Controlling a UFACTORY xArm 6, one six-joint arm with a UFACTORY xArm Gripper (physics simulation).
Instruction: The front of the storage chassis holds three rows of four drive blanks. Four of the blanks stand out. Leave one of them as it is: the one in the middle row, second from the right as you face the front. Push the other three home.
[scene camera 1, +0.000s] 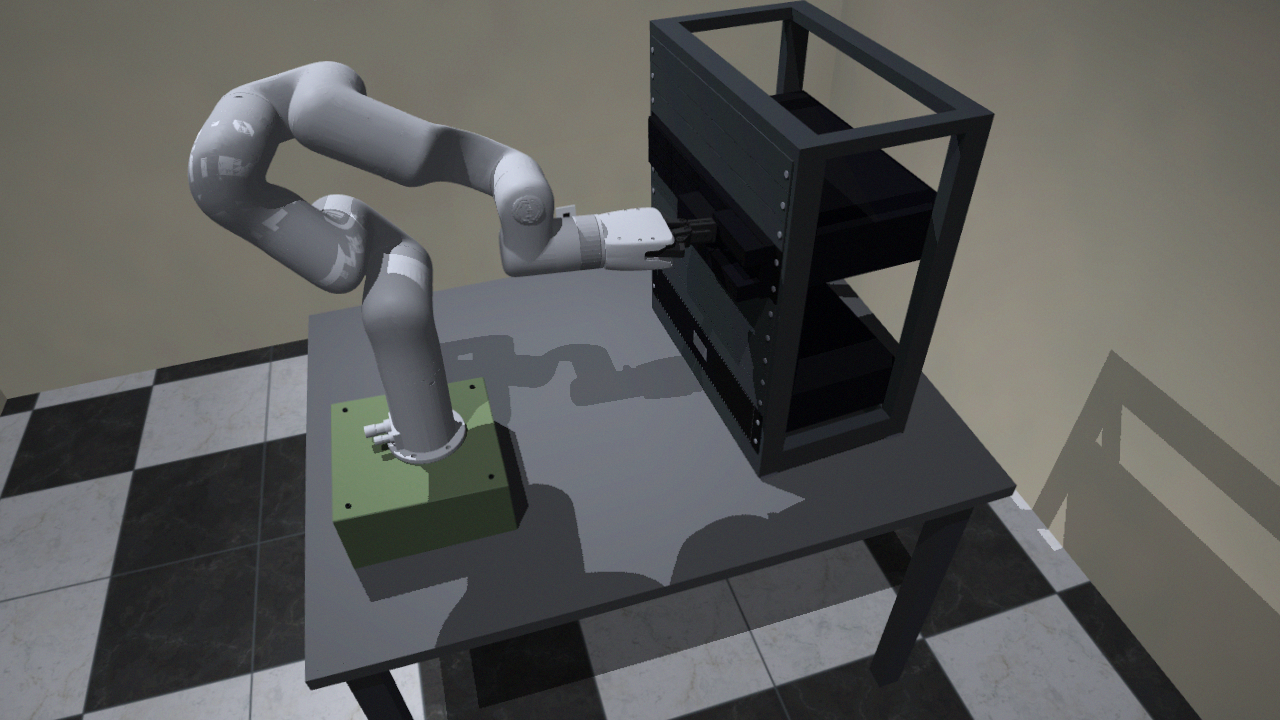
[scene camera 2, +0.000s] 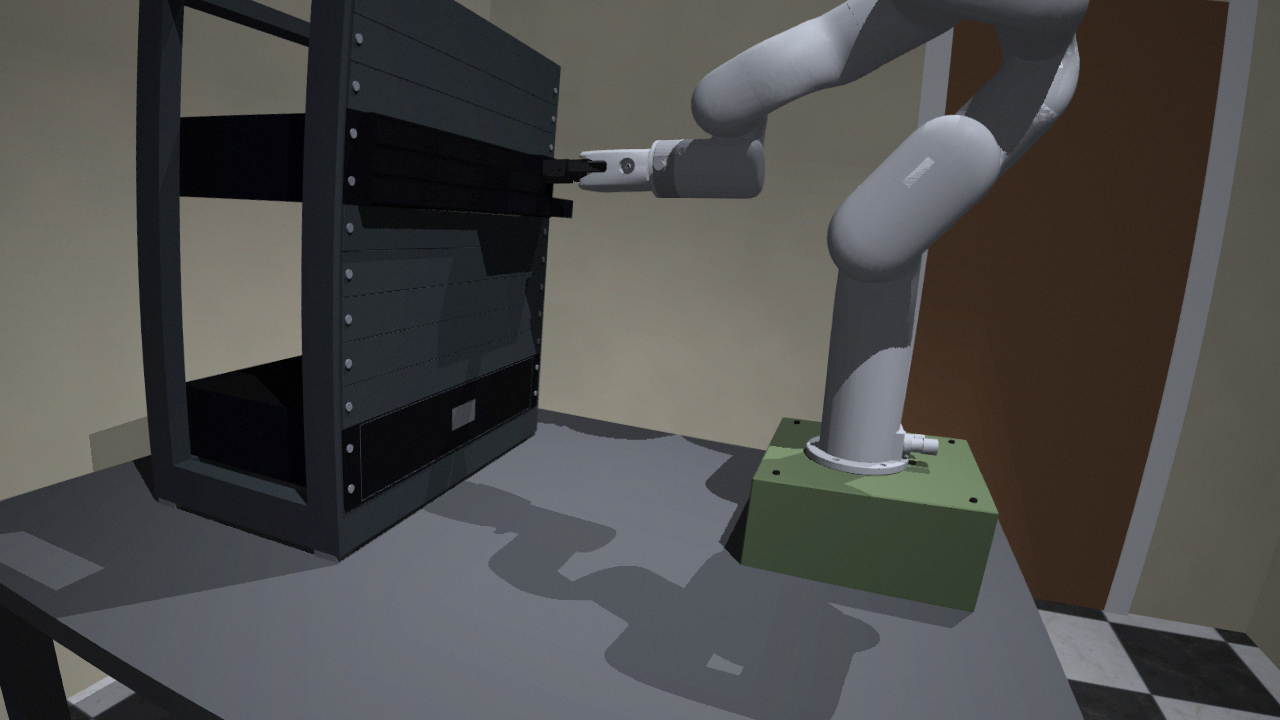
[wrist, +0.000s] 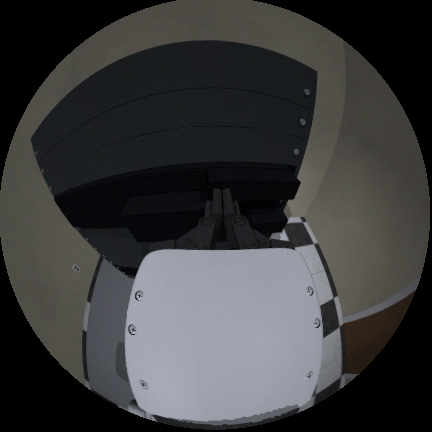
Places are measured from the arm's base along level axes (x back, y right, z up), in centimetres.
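Pixels of known places: gripper, between the fingertips: (scene camera 1: 714, 230) (scene camera 2: 545, 171) (wrist: 220, 199); arm's base, origin of its link: (scene camera 1: 426, 435) (scene camera 2: 856, 457).
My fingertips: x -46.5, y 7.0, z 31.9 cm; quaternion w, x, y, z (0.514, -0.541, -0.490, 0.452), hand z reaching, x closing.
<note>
For each thing: its top centre in the pictures, then the offset to it from my fingertips. "*": a spot on its surface instead. Level surfaces: height alone.
- black storage chassis, a spot on its surface: (scene camera 2: 393, 161) * dx -3.1, dy -31.0, dz -1.9 cm
- top-row blank, centre of its top: (scene camera 1: 767, 222) (wrist: 245, 158) (scene camera 2: 520, 157) dx -6.1, dy +4.2, dz +2.2 cm
- lower blank, centre of its top: (scene camera 1: 758, 257) (wrist: 241, 194) dx -5.3, dy +4.2, dz -3.5 cm
- block, a spot on its surface: (scene camera 1: 696, 204) * dx -1.0, dy -8.5, dz -0.6 cm
- grey table, height of its surface: dz -43.2 cm
The black storage chassis (scene camera 1: 662, 145) (scene camera 2: 393, 161) (wrist: 82, 205) crosses the rack's upper half. In the wrist view, a top-row blank (wrist: 260, 182) at the right stands out, and a lower blank (wrist: 269, 220) stands out beneath it; that lower one (scene camera 2: 562, 208) also shows in scene camera 2. A blank (wrist: 162, 204) left of the fingers stands out in what looks like the middle row. Another block (scene camera 1: 696, 204) stands out behind the fingers. Other rows are too dark to tell. My gripper (scene camera 1: 713, 230) (scene camera 2: 547, 169) (wrist: 220, 199) is shut and empty, at the chassis front; contact is unclear.
The rack (scene camera 1: 799, 313) (scene camera 2: 324, 295) stands on the grey table (scene camera 1: 617, 465) (scene camera 2: 429, 617). Flat panels lie above and below the chassis, and a second black unit (scene camera 1: 729, 376) (scene camera 2: 402, 456) sits low in the rack. The arm stands on a green base (scene camera 1: 429, 514) (scene camera 2: 859, 537).
</note>
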